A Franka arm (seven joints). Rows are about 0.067 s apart.
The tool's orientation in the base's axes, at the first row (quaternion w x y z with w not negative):
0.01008 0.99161 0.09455 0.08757
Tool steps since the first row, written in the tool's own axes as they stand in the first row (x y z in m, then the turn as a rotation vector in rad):
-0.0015 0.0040 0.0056 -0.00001 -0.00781 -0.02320
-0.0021 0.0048 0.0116 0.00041 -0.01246 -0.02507
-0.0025 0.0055 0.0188 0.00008 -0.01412 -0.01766
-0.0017 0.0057 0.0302 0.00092 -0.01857 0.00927
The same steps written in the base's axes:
0.0003 -0.0042 -0.0056 -0.00553 0.00775 0.02255
0.0009 -0.0052 -0.0116 -0.00632 0.01240 0.02430
0.0019 -0.0059 -0.0187 -0.00565 0.01394 0.01688
0.0047 -0.0060 -0.0298 -0.00093 0.01838 -0.00965

